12 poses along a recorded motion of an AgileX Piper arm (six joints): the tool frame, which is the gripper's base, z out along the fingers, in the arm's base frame.
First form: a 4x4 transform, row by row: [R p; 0 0 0 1], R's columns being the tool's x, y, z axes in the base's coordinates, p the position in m. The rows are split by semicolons.
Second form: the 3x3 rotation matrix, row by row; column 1 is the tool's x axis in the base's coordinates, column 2 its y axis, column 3 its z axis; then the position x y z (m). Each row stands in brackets. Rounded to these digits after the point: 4 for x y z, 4 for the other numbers.
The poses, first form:
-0.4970 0.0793 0.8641 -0.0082; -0.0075 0.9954 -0.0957 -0.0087; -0.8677 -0.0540 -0.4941 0.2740; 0 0 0 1
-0.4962 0.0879 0.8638 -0.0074; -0.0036 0.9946 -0.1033 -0.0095; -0.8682 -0.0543 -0.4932 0.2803; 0 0 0 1
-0.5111 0.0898 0.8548 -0.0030; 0.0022 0.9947 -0.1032 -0.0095; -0.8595 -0.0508 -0.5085 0.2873; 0 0 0 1
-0.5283 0.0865 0.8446 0.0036; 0.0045 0.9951 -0.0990 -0.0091; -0.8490 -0.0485 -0.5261 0.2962; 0 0 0 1
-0.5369 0.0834 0.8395 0.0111; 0.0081 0.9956 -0.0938 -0.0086; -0.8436 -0.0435 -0.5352 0.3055; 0 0 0 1
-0.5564 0.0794 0.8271 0.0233; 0.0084 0.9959 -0.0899 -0.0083; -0.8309 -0.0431 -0.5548 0.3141; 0 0 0 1
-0.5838 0.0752 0.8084 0.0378; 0.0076 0.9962 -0.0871 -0.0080; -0.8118 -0.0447 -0.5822 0.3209; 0 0 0 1
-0.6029 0.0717 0.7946 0.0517; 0.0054 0.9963 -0.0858 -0.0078; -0.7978 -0.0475 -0.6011 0.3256; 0 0 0 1
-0.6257 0.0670 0.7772 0.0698; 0.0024 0.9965 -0.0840 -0.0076; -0.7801 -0.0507 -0.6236 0.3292; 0 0 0 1
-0.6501 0.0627 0.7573 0.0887; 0.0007 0.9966 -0.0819 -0.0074; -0.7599 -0.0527 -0.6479 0.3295; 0 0 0 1
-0.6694 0.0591 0.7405 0.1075; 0.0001 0.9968 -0.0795 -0.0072; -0.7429 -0.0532 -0.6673 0.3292; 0 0 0 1
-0.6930 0.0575 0.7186 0.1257; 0.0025 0.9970 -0.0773 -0.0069; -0.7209 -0.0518 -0.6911 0.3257; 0 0 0 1
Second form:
[[-0.4970 0.0793 0.8641], [-0.0075 0.9954 -0.0957], [-0.8677 -0.0540 -0.4941]], [-0.0082 -0.0087 0.2740]
[[-0.4962 0.0879 0.8638], [-0.0036 0.9946 -0.1033], [-0.8682 -0.0543 -0.4932]], [-0.0074 -0.0095 0.2803]
[[-0.5111 0.0898 0.8548], [0.0022 0.9947 -0.1032], [-0.8595 -0.0508 -0.5085]], [-0.0030 -0.0095 0.2873]
[[-0.5283 0.0865 0.8446], [0.0045 0.9951 -0.0990], [-0.8490 -0.0485 -0.5261]], [0.0036 -0.0091 0.2962]
[[-0.5369 0.0834 0.8395], [0.0081 0.9956 -0.0938], [-0.8436 -0.0435 -0.5352]], [0.0111 -0.0086 0.3055]
[[-0.5564 0.0794 0.8271], [0.0084 0.9959 -0.0899], [-0.8309 -0.0431 -0.5548]], [0.0233 -0.0083 0.3141]
[[-0.5838 0.0752 0.8084], [0.0076 0.9962 -0.0871], [-0.8118 -0.0447 -0.5822]], [0.0378 -0.0080 0.3209]
[[-0.6029 0.0717 0.7946], [0.0054 0.9963 -0.0858], [-0.7978 -0.0475 -0.6011]], [0.0517 -0.0078 0.3256]
[[-0.6257 0.0670 0.7772], [0.0024 0.9965 -0.0840], [-0.7801 -0.0507 -0.6236]], [0.0698 -0.0076 0.3292]
[[-0.6501 0.0627 0.7573], [0.0007 0.9966 -0.0819], [-0.7599 -0.0527 -0.6479]], [0.0887 -0.0074 0.3295]
[[-0.6694 0.0591 0.7405], [0.0001 0.9968 -0.0795], [-0.7429 -0.0532 -0.6673]], [0.1075 -0.0072 0.3292]
[[-0.6930 0.0575 0.7186], [0.0025 0.9970 -0.0773], [-0.7209 -0.0518 -0.6911]], [0.1257 -0.0069 0.3257]

